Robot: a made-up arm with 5 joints. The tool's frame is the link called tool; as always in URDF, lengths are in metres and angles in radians.
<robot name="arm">
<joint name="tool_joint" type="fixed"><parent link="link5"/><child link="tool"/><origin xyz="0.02 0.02 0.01" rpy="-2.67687 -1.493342 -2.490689"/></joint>
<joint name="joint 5" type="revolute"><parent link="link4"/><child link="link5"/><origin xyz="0.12 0.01 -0.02"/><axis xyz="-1 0 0"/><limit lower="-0.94" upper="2.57" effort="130" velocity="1.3"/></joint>
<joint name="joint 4" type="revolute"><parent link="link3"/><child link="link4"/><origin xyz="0.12 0 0"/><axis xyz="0 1 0"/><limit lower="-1.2" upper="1.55" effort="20" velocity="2.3"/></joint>
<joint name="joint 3" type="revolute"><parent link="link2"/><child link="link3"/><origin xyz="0.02 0.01 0.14"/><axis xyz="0 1 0"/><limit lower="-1.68" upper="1.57" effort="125" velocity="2.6"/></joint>
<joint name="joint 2" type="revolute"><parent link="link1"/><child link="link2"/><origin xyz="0.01 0 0.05"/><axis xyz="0 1 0"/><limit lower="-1.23" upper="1.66" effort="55" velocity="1.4"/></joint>
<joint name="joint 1" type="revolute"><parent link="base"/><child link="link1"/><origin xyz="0.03 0.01 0.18"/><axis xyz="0 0 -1"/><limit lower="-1.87" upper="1.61" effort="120" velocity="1.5"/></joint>
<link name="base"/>
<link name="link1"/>
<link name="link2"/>
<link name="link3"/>
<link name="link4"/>
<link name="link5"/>
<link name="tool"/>
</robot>
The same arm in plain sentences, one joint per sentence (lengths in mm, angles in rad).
The arm has five revolute joints in a row. What follows holds with every joint at zero, and every direction is one of the base frame's. Joint 1 lies 30.0 mm along +x and 10.0 mm along +y and 180.0 mm along +z from the base frame's origin and turns about -z, from -1.8700 to 1.6100 rad. Joint 2 lies 10.0 mm along +x and 50.0 mm along +z from joint 1 and turns about +y, from -1.2300 to 1.6600 rad. Joint 3 lies 20.0 mm along +x and 10.0 mm along +y and 140.0 mm along +z from joint 2 and turns about +y, from -1.6800 to 1.5700 rad. Joint 4 lies 120.0 mm along +x from joint 3 and turns about +y, from -1.2000 to 1.5500 rad. Joint 5 lies 120.0 mm along +x and 10.0 mm along +y and 20.0 mm along -z from joint 4 and turns about -x, from -0.9400 to 2.5700 rad. The tool frame, which is the frame that the pose is given for, lies 20.0 mm along +x and 20.0 mm along +y and 10.0 mm along +z from joint 5; its axes are the base frame's turned by roll -2.6769, pitch -1.4933 and yaw -2.4907 rad (as in URDF: about the fixed x, then y, then z).
